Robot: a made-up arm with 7 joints. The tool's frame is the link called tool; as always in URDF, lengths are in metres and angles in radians.
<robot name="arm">
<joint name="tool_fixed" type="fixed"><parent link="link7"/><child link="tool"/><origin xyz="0 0 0" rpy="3.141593 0 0"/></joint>
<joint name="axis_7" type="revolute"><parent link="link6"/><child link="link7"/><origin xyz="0.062 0 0"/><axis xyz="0 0 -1"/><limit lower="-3.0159" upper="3.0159"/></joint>
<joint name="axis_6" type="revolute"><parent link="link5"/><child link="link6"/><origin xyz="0 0 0"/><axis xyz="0 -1 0"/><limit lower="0.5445" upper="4.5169"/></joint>
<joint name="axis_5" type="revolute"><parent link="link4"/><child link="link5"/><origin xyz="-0.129 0 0.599"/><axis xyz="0 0 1"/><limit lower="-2.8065" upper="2.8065"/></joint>
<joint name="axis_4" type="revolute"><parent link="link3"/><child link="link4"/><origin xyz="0.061 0 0"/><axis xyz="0 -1 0"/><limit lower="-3.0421" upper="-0.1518"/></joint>
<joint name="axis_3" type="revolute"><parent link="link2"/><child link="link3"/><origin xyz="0 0 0.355"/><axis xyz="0 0 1"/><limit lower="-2.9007" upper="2.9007"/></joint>
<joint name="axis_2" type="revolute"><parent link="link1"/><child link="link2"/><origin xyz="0 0 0"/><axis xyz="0 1 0"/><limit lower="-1.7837" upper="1.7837"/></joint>
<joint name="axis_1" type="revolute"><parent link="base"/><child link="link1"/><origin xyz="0 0 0.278"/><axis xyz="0 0 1"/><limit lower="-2.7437" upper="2.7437"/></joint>
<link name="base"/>
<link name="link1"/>
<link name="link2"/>
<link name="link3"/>
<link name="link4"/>
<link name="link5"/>
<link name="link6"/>
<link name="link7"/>
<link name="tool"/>
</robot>
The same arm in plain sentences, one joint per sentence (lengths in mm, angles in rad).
The arm has seven revolute joints in a row. What follows holds with every joint at zero, and every direction is one of the base frame's. Joint 1 is mounted 278 mm along +z from the base frame's origin and rotates about +z, from -2.7437 to 2.7437 rad. Joint 2 is mounted at the same point as joint 1 and rotates about +y, from -1.7837 to 1.7837 rad. Joint 3 is mounted 355 mm along +z from joint 2 and rotates about +z, from -2.9007 to 2.9007 rad. Joint 4 is mounted 61 mm along +x from joint 3 and rotates about -y, from -3.0421 to -0.1518 rad. Joint 5 is mounted 129 mm along -x and 599 mm along +z from joint 4 and rotates about +z, from -2.8065 to 2.8065 rad. Joint 6 is mounted at the same point as joint 5 and rotates about -y, from 0.5445 to 4.5169 rad. Joint 7 is mounted 62 mm along +x from joint 6 and rotates about -z, from -3.0159 to 3.0159 rad. The tool frame, which is the frame that the pose is given for, is mounted at the same point as joint 7; its axes are the base frame's turned by roll -3.1416, pitch 0 and yaw 0 rad (as in URDF: about the fixed x, then y, then z).
